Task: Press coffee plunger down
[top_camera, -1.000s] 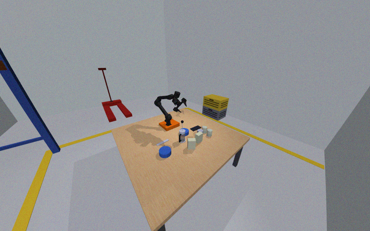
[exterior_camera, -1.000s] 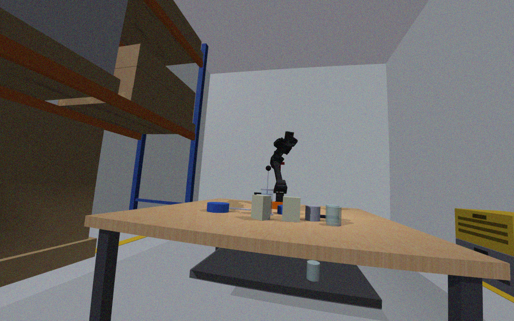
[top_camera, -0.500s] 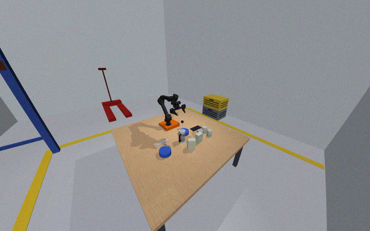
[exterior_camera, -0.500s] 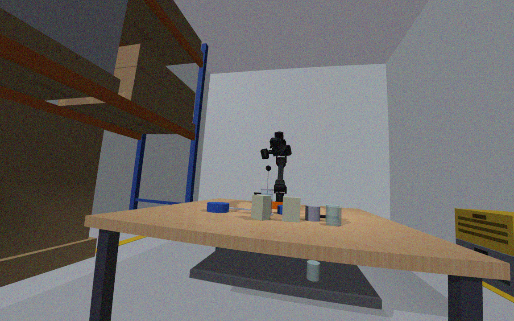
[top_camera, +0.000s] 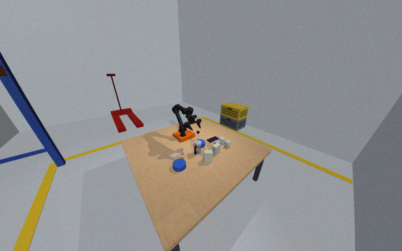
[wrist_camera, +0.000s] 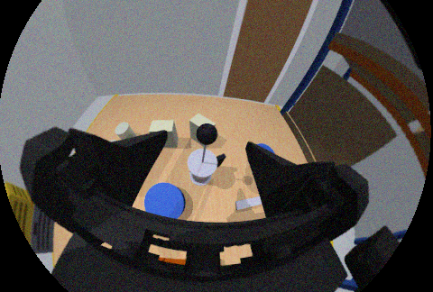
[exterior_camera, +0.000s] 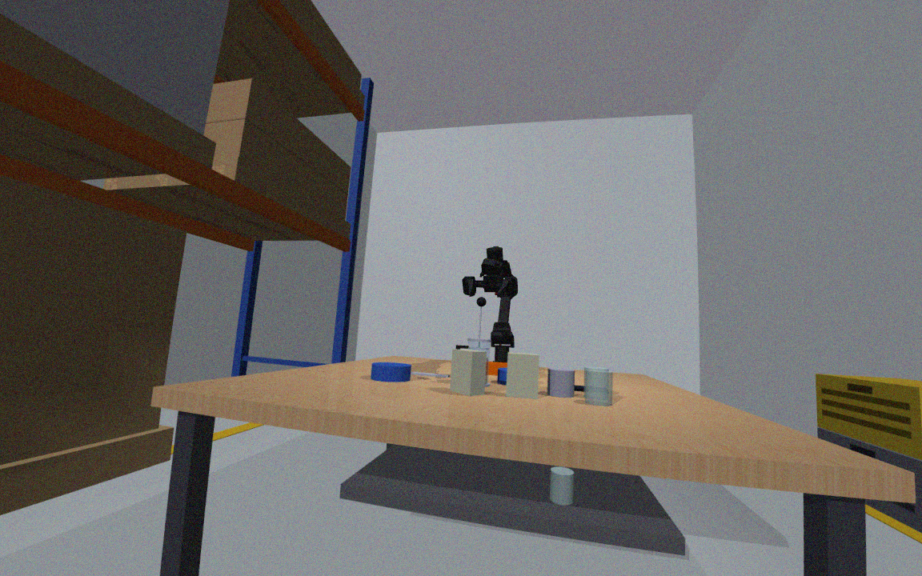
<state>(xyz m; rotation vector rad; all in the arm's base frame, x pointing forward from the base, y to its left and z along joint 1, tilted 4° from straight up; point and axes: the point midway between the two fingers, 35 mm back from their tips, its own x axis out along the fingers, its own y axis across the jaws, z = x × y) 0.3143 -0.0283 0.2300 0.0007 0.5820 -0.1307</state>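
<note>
Right now the coffee press is 3 cm ahead of my gripper tip, 2 cm to the right of it and 15 cm below it. From my gripper tip the other things lie so: thin pale strip: 9 cm behind, 19 cm to the right, 27 cm below; dark flat pad: 6 cm behind, 31 cm to the left, 27 cm below.
</note>
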